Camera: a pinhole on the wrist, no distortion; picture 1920 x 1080 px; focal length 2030.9 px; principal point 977.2 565.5 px. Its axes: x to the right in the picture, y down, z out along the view. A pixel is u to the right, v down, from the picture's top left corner.
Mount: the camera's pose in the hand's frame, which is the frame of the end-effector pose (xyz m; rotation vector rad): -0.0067 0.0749 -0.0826 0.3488 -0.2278 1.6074
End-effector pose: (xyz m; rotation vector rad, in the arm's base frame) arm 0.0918 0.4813 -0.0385 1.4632 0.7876 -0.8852
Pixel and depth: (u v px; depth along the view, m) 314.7 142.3 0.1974
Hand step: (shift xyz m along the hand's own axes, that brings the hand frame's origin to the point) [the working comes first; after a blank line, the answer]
In the camera's frame: -0.0644 -0.0411 0.1974

0.0537 -0.0522 0.0755
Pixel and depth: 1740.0 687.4 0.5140
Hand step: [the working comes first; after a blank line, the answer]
In the camera's frame: 0.1931 0.0309 0.5140

-0.0018 0.0709 0.4673
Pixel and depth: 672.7 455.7 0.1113
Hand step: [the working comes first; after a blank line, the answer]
In the camera's frame: -0.0167 -0.0060 0.1113

0.0094 0.0204 0.0147
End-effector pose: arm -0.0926 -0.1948 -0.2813 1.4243 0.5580 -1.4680
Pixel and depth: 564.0 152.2 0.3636
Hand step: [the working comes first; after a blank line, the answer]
In the camera's frame: -0.0740 -0.0740 0.3636

0.1009 -0.1177 0.2248
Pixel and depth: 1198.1 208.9 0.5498
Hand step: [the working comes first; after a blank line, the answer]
In the camera's frame: 0.0598 -0.0965 0.5498

0.1336 -0.0572 0.4447
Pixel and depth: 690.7 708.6 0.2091
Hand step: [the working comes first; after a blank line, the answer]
In the camera's frame: -0.0295 0.0147 0.2091

-0.0024 -0.0276 0.1025
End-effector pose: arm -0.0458 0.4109 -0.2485 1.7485 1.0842 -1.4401
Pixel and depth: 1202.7 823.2 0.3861
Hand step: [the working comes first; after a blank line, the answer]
In the camera's frame: 0.0429 0.0490 0.3861

-0.0245 -0.0251 0.2955
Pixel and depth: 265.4 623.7 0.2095
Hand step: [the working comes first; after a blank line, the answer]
In the camera's frame: -0.0734 0.0060 0.2095

0.0082 -0.0681 0.0866
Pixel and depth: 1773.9 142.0 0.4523
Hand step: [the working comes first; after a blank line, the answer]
In the camera's frame: 0.1774 -0.0943 0.4523

0.1182 0.0868 0.3961
